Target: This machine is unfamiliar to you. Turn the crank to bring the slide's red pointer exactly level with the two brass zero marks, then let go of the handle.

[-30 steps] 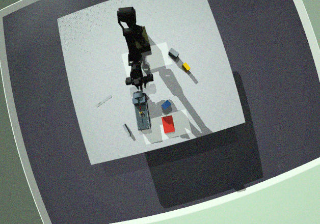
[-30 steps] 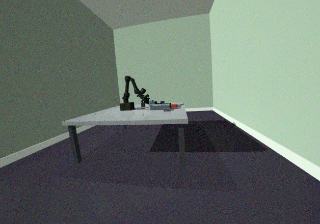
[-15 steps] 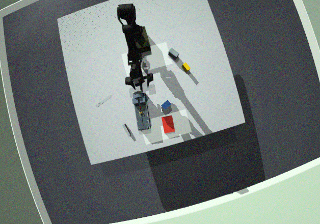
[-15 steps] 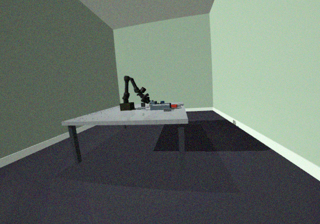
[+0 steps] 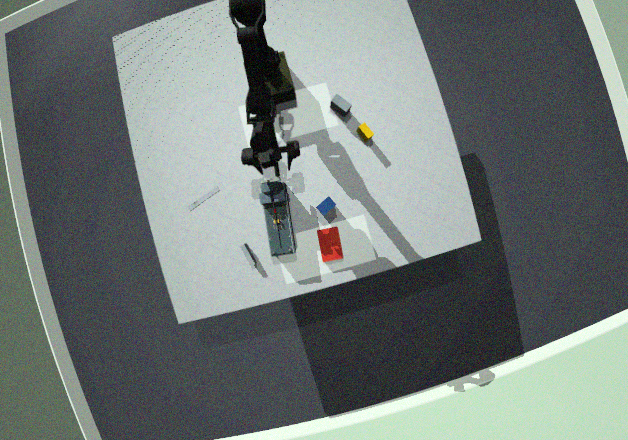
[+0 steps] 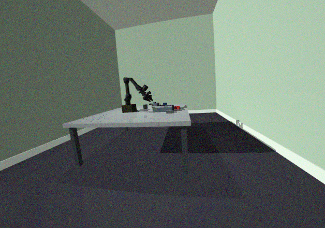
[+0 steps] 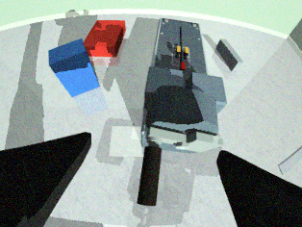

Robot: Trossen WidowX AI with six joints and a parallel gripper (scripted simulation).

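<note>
Now: the crank handle 40 mm below my gripper tip and 20 mm behind it. Also, from my gripper tip: red pointer: 120 mm ahead, 60 mm to the right, 50 mm below; then flat red block: 310 mm ahead, 120 mm below, 80 mm to the left; then blue block: 170 mm ahead, 120 mm to the left, 90 mm below.
</note>
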